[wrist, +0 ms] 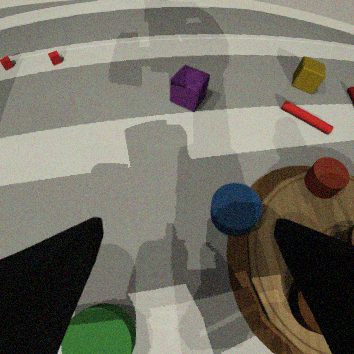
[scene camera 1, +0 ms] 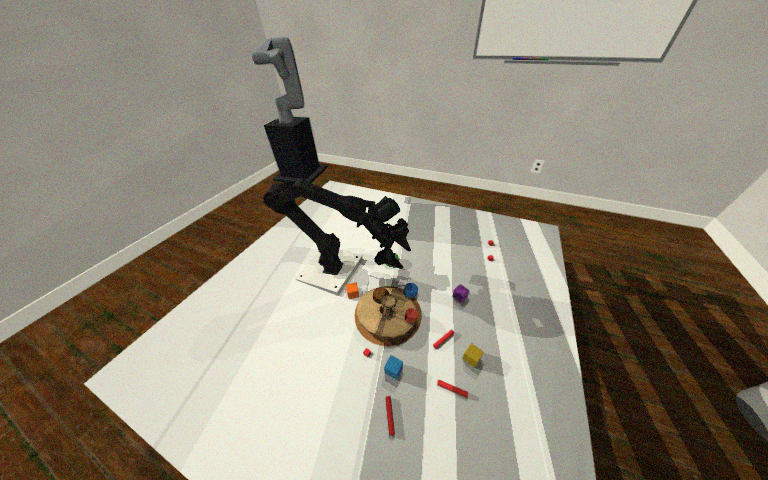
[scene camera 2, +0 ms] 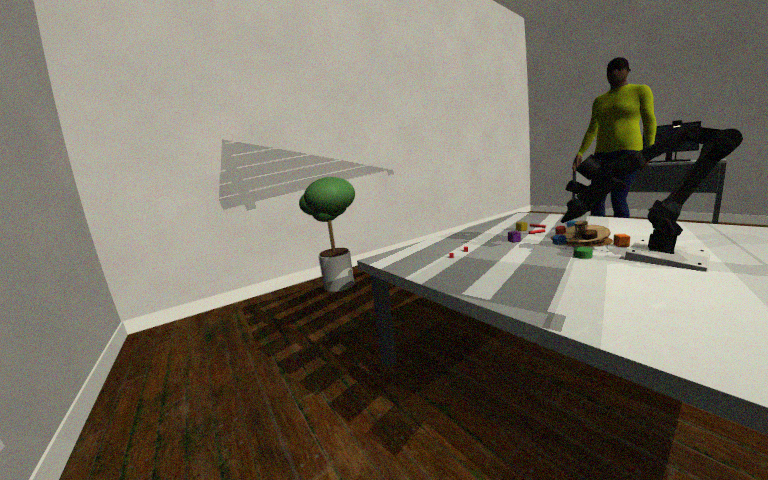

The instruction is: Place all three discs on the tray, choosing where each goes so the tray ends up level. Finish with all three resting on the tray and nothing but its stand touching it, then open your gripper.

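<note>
A round wooden tray [scene camera 1: 373, 325] [scene camera 2: 604, 232] [wrist: 265, 255] bears the red disc [scene camera 1: 411, 315] [scene camera 2: 560, 229] [wrist: 326, 177] near its rim and a brown disc [scene camera 1: 380, 294] [scene camera 2: 589, 233] closer to the arm. The blue disc [scene camera 1: 410, 290] [scene camera 2: 559, 240] [wrist: 236, 209] is at the tray's rim; whether the tray or the table bears it is unclear. The green disc [scene camera 2: 583, 252] [wrist: 100, 330] lies on the table beside the tray, mostly hidden behind the fingers in scene camera 1. My gripper [scene camera 1: 404, 258] [scene camera 2: 567, 203] [wrist: 190, 226] is open and empty, above the table beside the tray.
An orange cube [scene camera 1: 352, 290] [scene camera 2: 621, 240] is near the tray and the arm's base. A purple cube [scene camera 1: 460, 293] [scene camera 2: 514, 236] [wrist: 189, 87], yellow cube [scene camera 1: 472, 354] [wrist: 309, 75], light-blue cube [scene camera 1: 393, 367], several red rods and small red cubes lie around.
</note>
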